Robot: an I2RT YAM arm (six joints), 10 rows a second.
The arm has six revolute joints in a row. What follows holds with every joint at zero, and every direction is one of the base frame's.
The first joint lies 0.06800 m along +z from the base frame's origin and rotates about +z.
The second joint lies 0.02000 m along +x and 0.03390 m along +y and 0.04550 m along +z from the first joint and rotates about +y.
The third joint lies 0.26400 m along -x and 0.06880 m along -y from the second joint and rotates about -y.
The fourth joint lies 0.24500 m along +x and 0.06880 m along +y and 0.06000 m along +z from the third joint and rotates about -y.
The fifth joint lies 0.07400 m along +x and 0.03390 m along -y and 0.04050 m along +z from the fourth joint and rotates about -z.
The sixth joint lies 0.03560 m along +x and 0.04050 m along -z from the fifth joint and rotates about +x.
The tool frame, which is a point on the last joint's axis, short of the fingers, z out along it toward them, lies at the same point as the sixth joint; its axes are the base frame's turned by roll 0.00, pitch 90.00 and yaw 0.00 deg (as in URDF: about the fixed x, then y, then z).
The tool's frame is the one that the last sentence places.
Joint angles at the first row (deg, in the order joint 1, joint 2, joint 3, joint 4, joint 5, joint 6):
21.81 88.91 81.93 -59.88 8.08 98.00
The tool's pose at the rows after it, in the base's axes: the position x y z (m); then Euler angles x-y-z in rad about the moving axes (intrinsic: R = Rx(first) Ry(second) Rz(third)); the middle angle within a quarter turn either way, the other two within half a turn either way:
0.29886 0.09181 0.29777 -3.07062 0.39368 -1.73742
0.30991 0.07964 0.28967 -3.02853 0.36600 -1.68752
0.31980 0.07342 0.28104 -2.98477 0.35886 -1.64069
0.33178 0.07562 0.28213 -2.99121 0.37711 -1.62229
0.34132 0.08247 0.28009 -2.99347 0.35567 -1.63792
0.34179 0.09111 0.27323 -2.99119 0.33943 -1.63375
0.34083 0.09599 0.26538 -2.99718 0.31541 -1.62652
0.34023 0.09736 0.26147 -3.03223 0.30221 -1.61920
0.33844 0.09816 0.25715 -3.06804 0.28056 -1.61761
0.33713 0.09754 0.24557 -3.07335 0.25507 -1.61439
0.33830 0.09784 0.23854 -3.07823 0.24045 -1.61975
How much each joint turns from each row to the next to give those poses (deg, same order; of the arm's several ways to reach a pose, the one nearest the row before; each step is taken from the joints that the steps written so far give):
-4.39 0.87 -1.06 1.50 -5.08 0.08
-3.09 1.80 0.12 0.86 -3.77 0.91
-1.81 1.64 -0.29 2.09 -3.05 1.90
-0.02 2.30 2.58 0.64 0.59 0.96
0.77 2.83 2.92 -1.27 0.09 -0.30
1.35 0.85 -0.44 0.50 0.12 1.50
0.83 0.64 -0.83 0.09 0.20 1.01
0.41 0.47 -0.14 -0.66 1.74 0.16
0.37 0.40 -0.27 -1.08 1.63 -0.16
-0.05 0.44 -1.94 0.89 -0.15 0.07
-0.01 0.75 -0.60 0.47 0.02 -0.38

